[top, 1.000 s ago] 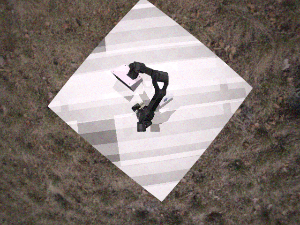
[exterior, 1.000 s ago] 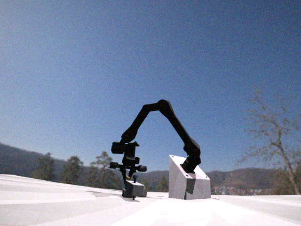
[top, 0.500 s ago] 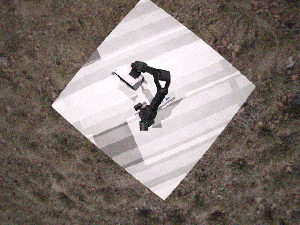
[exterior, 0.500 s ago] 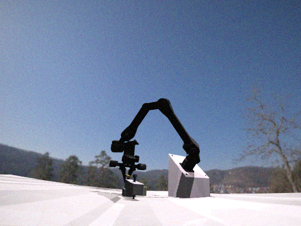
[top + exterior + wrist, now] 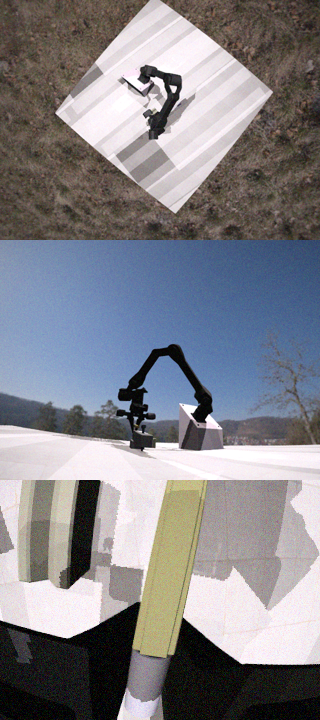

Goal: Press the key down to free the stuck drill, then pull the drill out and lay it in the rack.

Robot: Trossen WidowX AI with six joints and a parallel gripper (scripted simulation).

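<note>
Right now the drill is 1 cm ahead of my gripper tip, 4 cm to the left of it and 3 cm above it. The rest, counted from my gripper tip: dark key (7 cm ahead, 21 cm to the left, 1 cm below); then grey-beige block (6 cm behind, 5 cm to the left, 4 cm below).
</note>
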